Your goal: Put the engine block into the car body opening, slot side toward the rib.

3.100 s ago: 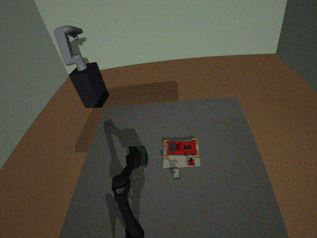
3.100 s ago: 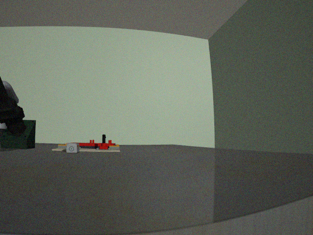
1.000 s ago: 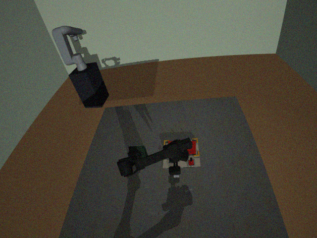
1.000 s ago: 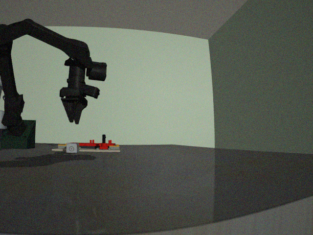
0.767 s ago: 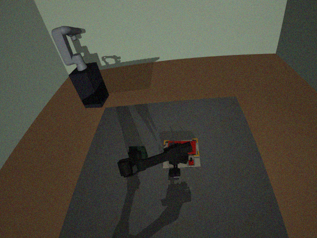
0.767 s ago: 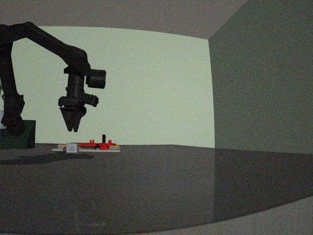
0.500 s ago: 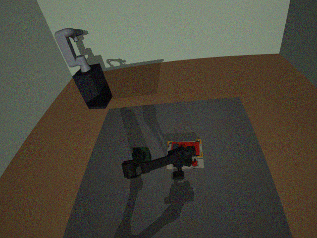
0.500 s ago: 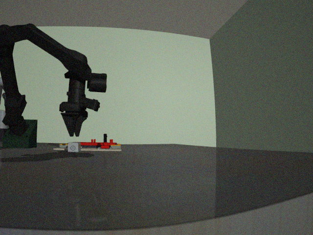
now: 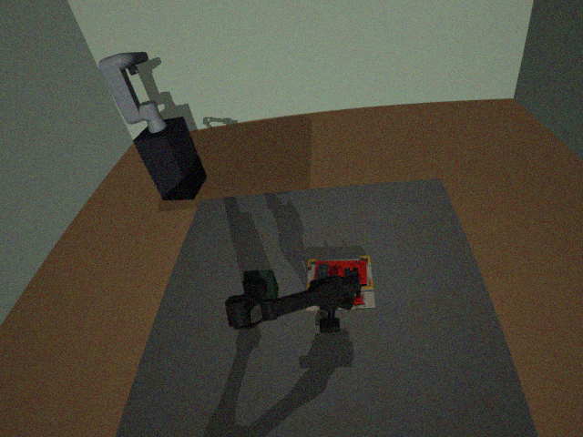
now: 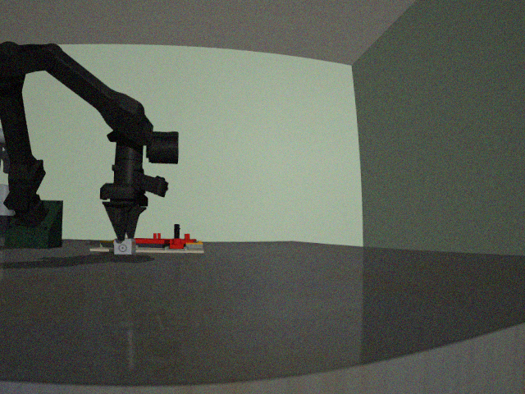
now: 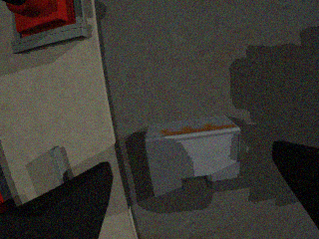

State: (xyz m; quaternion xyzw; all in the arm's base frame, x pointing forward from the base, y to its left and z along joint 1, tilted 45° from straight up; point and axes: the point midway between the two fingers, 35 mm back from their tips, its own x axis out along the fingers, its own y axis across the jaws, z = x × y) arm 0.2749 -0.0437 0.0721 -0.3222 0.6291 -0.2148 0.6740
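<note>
Right now my gripper tip is 10 mm past the engine block and 10 mm above it.
</note>
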